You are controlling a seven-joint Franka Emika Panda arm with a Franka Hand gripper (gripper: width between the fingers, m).
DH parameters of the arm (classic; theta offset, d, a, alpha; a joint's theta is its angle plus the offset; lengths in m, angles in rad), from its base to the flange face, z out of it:
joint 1: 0 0.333 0 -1.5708
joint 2: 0 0 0 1.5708
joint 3: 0 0.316 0.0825 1.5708
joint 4: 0 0 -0.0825 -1.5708
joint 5: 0 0.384 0 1.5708
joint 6: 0 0 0.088 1.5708
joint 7: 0 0.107 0 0
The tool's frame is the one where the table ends.
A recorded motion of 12 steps. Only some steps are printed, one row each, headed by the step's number.
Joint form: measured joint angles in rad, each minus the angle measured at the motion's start. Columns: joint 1, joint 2, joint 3, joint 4, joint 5, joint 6, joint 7.
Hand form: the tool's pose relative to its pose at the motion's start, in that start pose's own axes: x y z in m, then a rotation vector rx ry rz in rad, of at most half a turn. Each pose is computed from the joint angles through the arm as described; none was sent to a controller.
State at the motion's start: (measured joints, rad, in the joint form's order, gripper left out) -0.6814 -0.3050 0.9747 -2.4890 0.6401 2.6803 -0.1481
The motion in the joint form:
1: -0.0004 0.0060 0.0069 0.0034 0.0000 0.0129 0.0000
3: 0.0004 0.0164 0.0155 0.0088 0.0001 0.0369 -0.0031
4: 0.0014 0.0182 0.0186 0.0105 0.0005 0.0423 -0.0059
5: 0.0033 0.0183 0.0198 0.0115 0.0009 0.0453 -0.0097
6: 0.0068 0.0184 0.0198 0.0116 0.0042 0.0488 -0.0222
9: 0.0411 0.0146 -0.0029 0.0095 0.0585 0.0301 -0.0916
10: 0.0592 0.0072 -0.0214 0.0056 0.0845 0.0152 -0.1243
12: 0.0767 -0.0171 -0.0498 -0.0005 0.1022 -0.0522 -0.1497
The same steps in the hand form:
1: 0.0010 -0.0030 0.0004 0.0034 0.0088 -0.0047
3: 0.0031 -0.0072 0.0006 0.0092 0.0261 -0.0138
4: 0.0034 -0.0092 0.0006 0.0111 0.0304 -0.0197
5: 0.0036 -0.0108 0.0002 0.0122 0.0334 -0.0262
6: 0.0034 -0.0122 0.0000 0.0144 0.0366 -0.0388
9: -0.0007 -0.0162 -0.0010 0.0464 0.0253 -0.0700
10: -0.0027 -0.0156 -0.0025 0.0592 0.0189 -0.0806
12: -0.0080 -0.0132 -0.0051 0.0719 -0.0237 -0.0893

